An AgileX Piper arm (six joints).
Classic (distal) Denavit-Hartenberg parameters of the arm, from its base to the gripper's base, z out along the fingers. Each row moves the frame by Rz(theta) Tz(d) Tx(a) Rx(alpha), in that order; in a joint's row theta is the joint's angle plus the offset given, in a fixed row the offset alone. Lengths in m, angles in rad.
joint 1: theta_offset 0; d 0.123; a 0; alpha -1.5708
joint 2: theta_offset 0.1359; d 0; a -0.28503; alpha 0
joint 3: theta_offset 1.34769; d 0; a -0.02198; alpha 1.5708
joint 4: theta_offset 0; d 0.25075; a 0; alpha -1.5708
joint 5: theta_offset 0; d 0; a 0; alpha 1.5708
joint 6: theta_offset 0; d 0.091; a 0; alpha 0
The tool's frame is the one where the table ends.
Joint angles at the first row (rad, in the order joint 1, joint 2, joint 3, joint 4, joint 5, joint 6):
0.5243 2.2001 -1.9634 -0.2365 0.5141 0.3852
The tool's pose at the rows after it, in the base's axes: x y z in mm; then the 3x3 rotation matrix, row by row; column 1 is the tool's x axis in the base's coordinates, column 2 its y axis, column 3 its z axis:
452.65 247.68 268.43; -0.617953 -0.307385 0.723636; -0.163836 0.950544 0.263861; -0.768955 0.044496 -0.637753
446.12 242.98 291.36; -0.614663 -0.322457 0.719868; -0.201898 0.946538 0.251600; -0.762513 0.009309 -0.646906
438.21 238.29 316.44; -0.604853 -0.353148 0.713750; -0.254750 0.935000 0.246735; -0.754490 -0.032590 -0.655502
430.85 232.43 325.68; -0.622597 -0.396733 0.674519; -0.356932 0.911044 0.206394; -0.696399 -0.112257 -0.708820
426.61 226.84 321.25; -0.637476 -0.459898 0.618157; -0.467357 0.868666 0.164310; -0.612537 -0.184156 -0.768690
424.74 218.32 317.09; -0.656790 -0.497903 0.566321; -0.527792 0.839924 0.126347; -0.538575 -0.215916 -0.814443
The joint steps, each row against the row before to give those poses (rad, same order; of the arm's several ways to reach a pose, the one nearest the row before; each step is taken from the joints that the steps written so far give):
0.0000 -0.0111 -0.0339 0.0000 0.0937 -0.0200
0.0000 -0.0324 -0.0373 0.0107 0.0823 -0.0552
0.0000 -0.0305 -0.0503 0.0202 0.0905 -0.0797
0.0000 -0.0111 -0.0374 0.0021 0.1250 -0.1009
-0.0046 0.0004 -0.0049 0.0071 0.0958 -0.1130
-0.0137 0.0000 0.0000 0.0091 0.0763 -0.0727

